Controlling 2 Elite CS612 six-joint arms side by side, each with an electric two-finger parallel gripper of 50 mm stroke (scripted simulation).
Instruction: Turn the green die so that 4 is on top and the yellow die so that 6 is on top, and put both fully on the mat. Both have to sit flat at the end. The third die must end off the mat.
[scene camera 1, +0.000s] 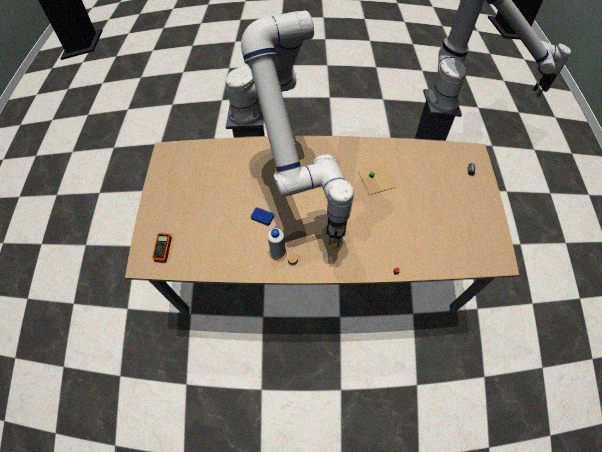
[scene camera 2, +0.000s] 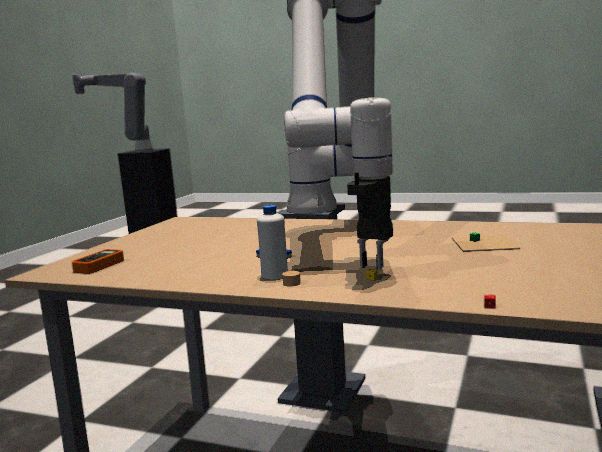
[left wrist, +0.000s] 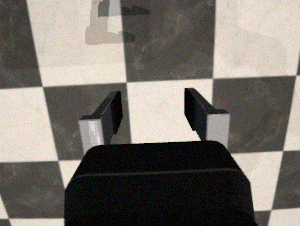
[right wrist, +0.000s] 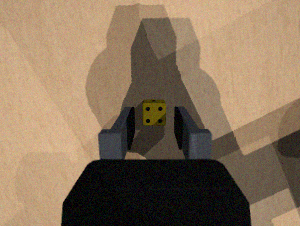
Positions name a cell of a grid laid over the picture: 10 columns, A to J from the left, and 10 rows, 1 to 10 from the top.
Observation:
In view: the left gripper (left wrist: F5), the right gripper (scene camera 2: G6) and a multimeter (scene camera 2: B6).
The right gripper shows as well in the right wrist view (right wrist: F6). The left wrist view misses the multimeter: it is out of frame. The right wrist view does not show the multimeter: it is out of frame.

